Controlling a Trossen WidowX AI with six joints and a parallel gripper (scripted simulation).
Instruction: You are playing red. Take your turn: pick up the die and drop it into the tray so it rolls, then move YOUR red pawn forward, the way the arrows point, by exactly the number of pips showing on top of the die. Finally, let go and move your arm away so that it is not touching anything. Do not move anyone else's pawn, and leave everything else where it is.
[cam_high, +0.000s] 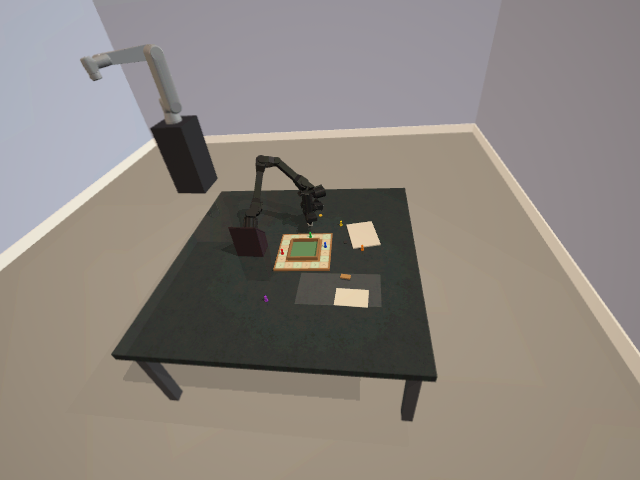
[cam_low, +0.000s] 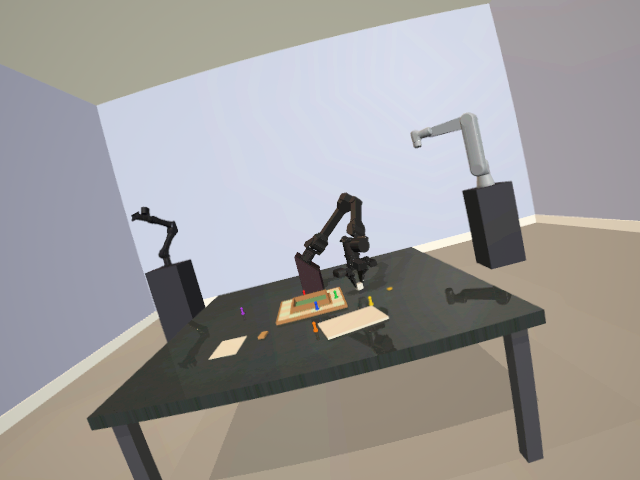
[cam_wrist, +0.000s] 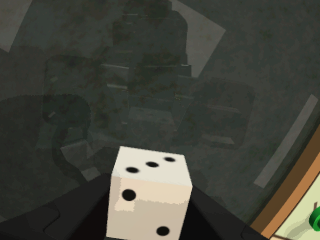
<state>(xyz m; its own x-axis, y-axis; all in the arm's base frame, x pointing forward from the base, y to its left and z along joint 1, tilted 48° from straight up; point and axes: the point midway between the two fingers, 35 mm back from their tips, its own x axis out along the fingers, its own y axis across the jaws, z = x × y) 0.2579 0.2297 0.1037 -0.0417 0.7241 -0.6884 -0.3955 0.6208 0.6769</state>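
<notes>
My gripper tip is 10 cm past the red pawn and 25 cm to the left of it. Also, from my gripper tip: yellow pawn: 18 cm ahead, 3 cm to the left, 1 cm below; then white die: right at my gripper tip; then green pawn: 2 cm ahead, 10 cm to the right.
</notes>
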